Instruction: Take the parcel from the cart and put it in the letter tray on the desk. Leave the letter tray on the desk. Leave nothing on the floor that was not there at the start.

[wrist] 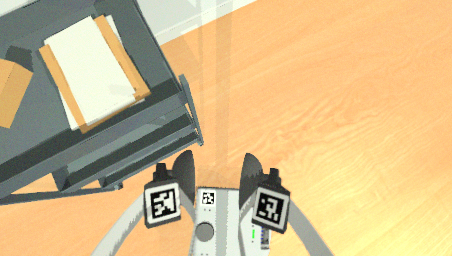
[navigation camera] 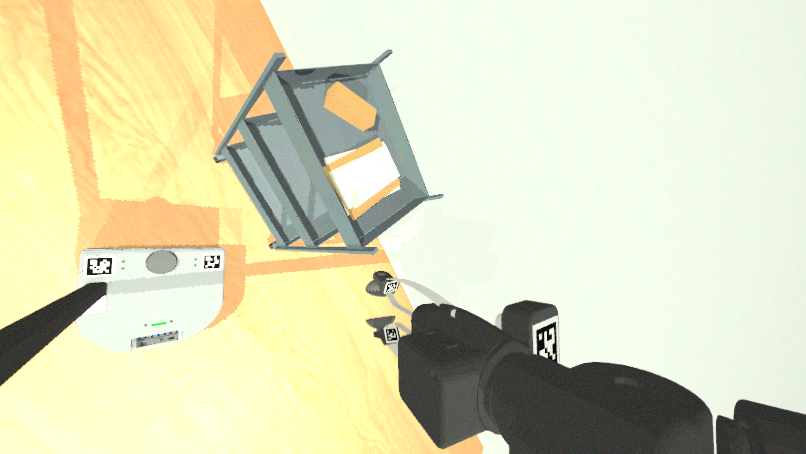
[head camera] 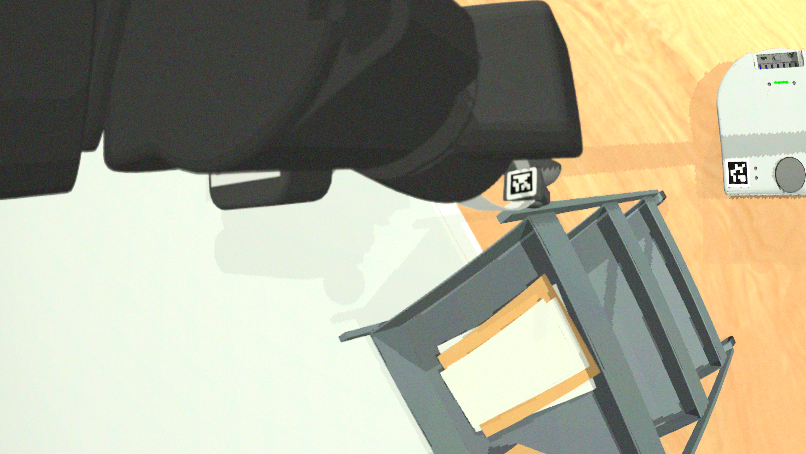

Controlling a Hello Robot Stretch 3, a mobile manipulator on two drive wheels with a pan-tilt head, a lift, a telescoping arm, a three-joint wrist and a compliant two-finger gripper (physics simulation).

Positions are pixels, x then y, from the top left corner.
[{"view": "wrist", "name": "my gripper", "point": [217,170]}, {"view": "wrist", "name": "grey metal cart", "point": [142,135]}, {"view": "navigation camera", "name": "my gripper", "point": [375,300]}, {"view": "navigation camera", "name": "brown cardboard parcel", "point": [341,101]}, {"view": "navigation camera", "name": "grey metal cart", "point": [279,164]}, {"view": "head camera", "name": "my gripper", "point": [533,139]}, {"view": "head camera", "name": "grey metal cart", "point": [625,284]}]
